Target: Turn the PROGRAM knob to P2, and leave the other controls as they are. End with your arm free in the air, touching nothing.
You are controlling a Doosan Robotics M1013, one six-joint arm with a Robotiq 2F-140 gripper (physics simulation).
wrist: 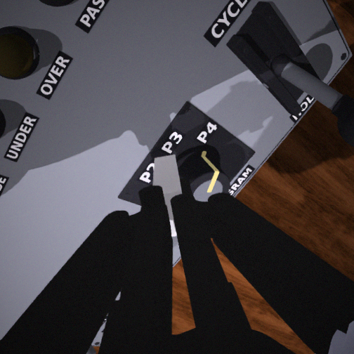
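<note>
The PROGRAM knob (188, 165) is dark with a grey top, on a dark square plate (187, 112) in the wrist view. Its yellow pointer line (211, 163) has its outer end just below the P4 label (206, 132). The P3 label (172, 142) is further left, and the P2 label (147, 173) is partly covered by the gripper's light fingertip. The PROGRAM label (241, 180) is partly hidden. My gripper (167, 172) is shut and empty, its fingertips at the knob's left side between it and P2. Whether they touch the knob cannot be told.
A dark switch block with a grey lever (310, 82) stands at the upper right, near the CYCLE label (226, 21). A round amber-topped control (16, 52) is at the upper left, by OVER (54, 75). The panel's edge borders the wooden table (300, 200).
</note>
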